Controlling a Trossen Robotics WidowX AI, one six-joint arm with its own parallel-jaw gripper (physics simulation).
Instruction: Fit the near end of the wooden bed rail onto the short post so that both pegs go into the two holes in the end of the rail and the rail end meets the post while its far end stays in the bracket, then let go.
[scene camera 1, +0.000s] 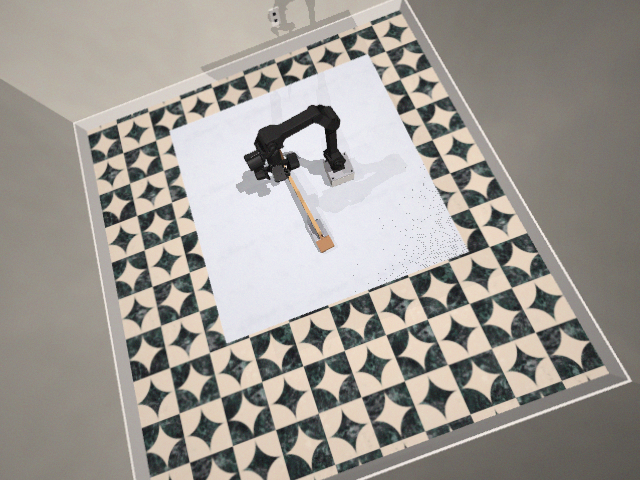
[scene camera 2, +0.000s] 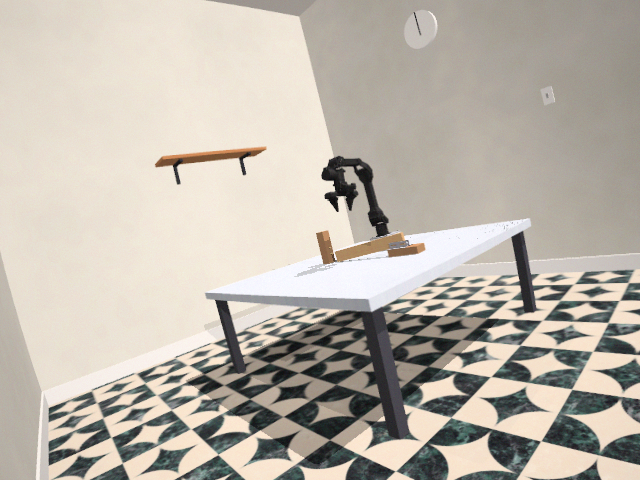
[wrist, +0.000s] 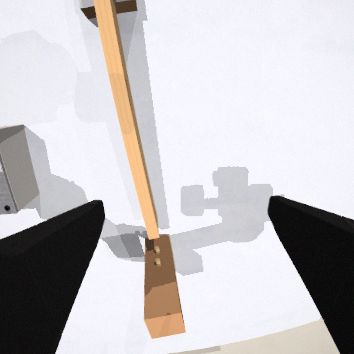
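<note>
The wooden rail slopes down from its far end, in the metal bracket on a wooden block, to its near end low at the foot of the post. The short post stands upright; the arm hides it in scene camera 1. Its two pegs are bare, facing the rail side. The holes in the rail end do not show. My gripper is open and empty, high above the near end and post, which show between its fingers in the wrist view.
The white table carries the parts and the arm. The arm's grey base stands to one side of the rail. A wooden wall shelf hangs behind, away from the table.
</note>
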